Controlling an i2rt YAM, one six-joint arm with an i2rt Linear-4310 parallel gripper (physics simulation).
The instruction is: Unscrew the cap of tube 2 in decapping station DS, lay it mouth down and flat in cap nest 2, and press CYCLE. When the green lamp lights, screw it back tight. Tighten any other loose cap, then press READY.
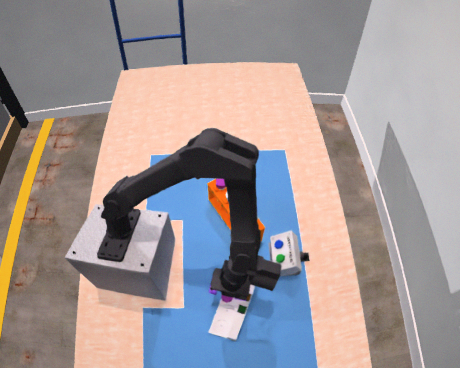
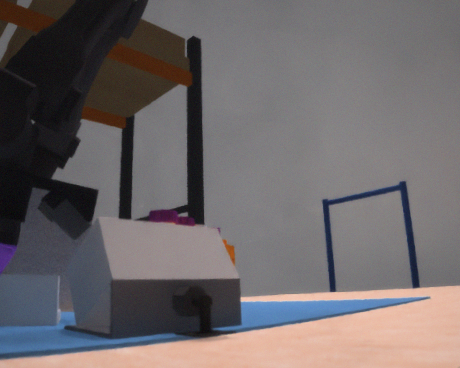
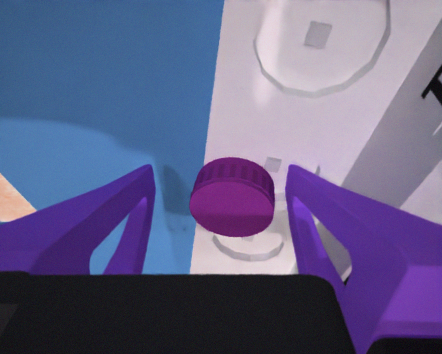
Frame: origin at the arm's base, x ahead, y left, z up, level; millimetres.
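Seen in the pictures: gripper, between the fingertips: (image 1: 225, 295) (image 3: 220, 177); arm's base, origin of its link: (image 1: 120, 233).
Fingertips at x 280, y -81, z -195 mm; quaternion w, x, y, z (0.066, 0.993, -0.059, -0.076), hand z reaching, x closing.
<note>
Offsets run from my fingertips to a thing's middle. "*": to the spot under its first point.
A magenta cap {dx +6, dy -6, dz +7 mm} (image 1: 226, 298) (image 3: 232, 205) is at the left side of a ring-marked nest on the white nest tray {dx +28, dy -25, dz +16 mm} (image 1: 225, 327) (image 3: 240, 120), off the nest's centre. Its smooth face and ribbed side show; whether it lies fully flat is hard to tell. My gripper (image 1: 230, 293) (image 3: 220, 177) is open around the cap, with gaps on both sides, the right one narrower. The orange rack {dx +12, dy +260, dz +41 mm} (image 1: 260, 229) (image 2: 230, 251) is partly hidden by the arm and the grey box; a magenta cap (image 1: 220, 183) (image 2: 163, 216) stands at its far end. The tube mouths cannot be made out.
A grey control box {dx +172, dy +131, dz +31 mm} (image 1: 292, 252) (image 2: 170, 255) with a blue button {dx +147, dy +151, dz +53 mm} (image 1: 278, 244) and a green button {dx +153, dy +106, dz +53 mm} (image 1: 280, 258) stands right of the arm. A black knob {* dx +240, dy +136, dz +0 mm} (image 1: 305, 256) (image 2: 192, 300) sticks out of its side. A dark green square {* dx +51, dy -52, dz +43 mm} (image 1: 242, 309) is on the tray.
</note>
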